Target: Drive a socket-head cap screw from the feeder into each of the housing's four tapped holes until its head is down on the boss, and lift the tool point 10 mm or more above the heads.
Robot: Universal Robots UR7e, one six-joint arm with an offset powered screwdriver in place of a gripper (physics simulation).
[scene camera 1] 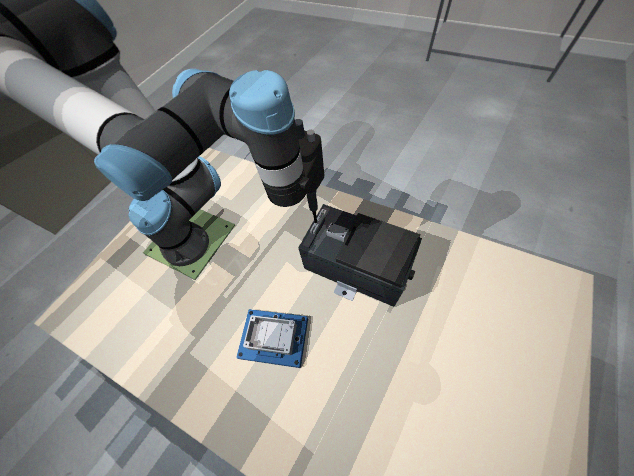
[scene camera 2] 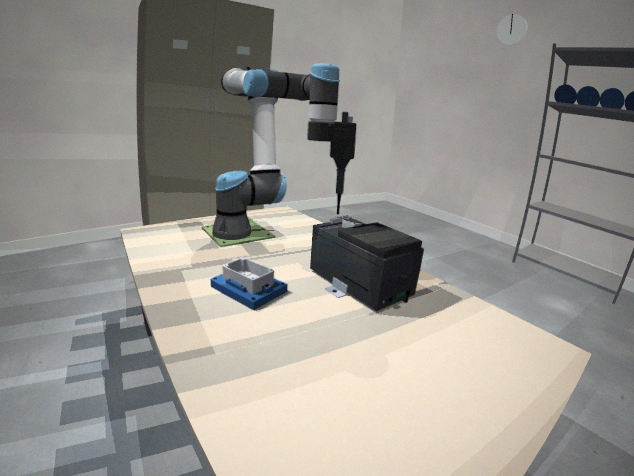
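Observation:
The screwdriver, my gripper (scene camera 1: 314,221) (scene camera 2: 337,212), points straight down with its bit tip just over the feeder's light rail end. Whether a screw sits on the tip is too small to tell. The feeder (scene camera 1: 378,251) (scene camera 2: 348,261) is a black box with a raised dark lid and a small light block on top. The grey open-topped housing (scene camera 1: 272,334) (scene camera 2: 256,280) sits upright in the blue fixture (scene camera 1: 302,354) (scene camera 2: 249,301), apart from the feeder and the tool. Its corner holes show as small dark dots; whether they hold screws cannot be told.
The arm stands on a green base plate (scene camera 1: 221,230) (scene camera 2: 263,236) at the back of the wooden table (scene camera 1: 486,358) (scene camera 2: 384,409). A metal bracket (scene camera 1: 344,291) (scene camera 2: 336,288) sticks out at the feeder's foot towards the fixture. A shelf rack (scene camera 2: 533,179) and a cabinet (scene camera 2: 204,153) stand beyond the table.

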